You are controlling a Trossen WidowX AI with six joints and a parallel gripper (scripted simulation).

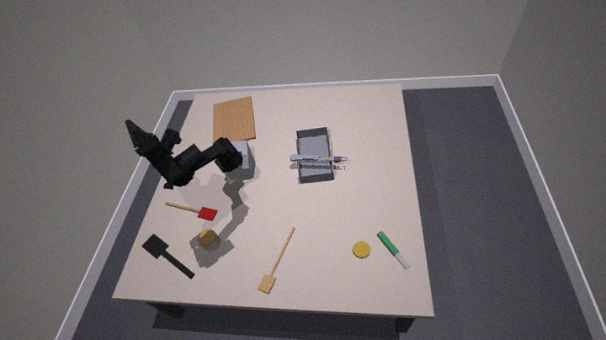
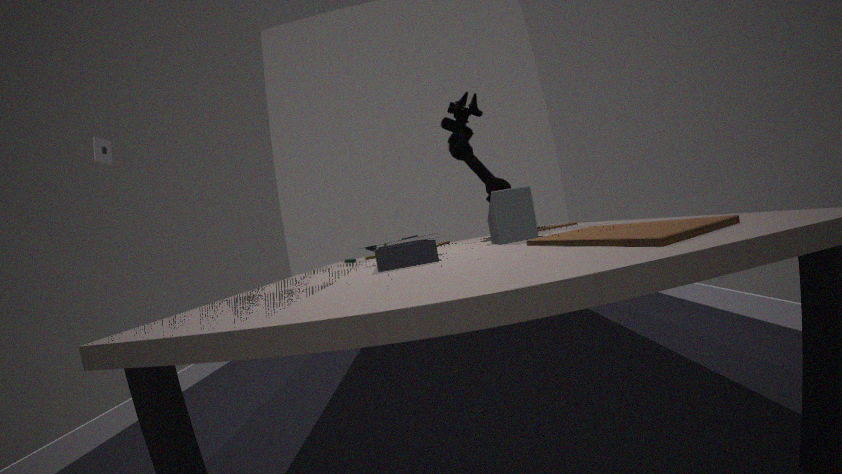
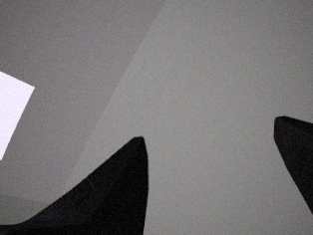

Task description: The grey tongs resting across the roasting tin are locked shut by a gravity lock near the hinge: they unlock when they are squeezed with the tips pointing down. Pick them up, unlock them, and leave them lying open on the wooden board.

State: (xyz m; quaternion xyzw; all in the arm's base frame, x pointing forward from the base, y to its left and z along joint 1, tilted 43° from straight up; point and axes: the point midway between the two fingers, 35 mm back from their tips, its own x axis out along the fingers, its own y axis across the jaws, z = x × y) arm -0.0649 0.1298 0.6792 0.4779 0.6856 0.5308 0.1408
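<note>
Right now the yellow lock piece is 67 cm below my gripper tip, 49 cm ahead of it and 38 cm to the left of it. Round my gripper tip: red spatula 73 cm below, 14 cm to the left, 14 cm behind; roasting tin 71 cm below, 44 cm to the left, 42 cm ahead; black spatula 73 cm below, 22 cm behind, 9 cm to the right.
</note>
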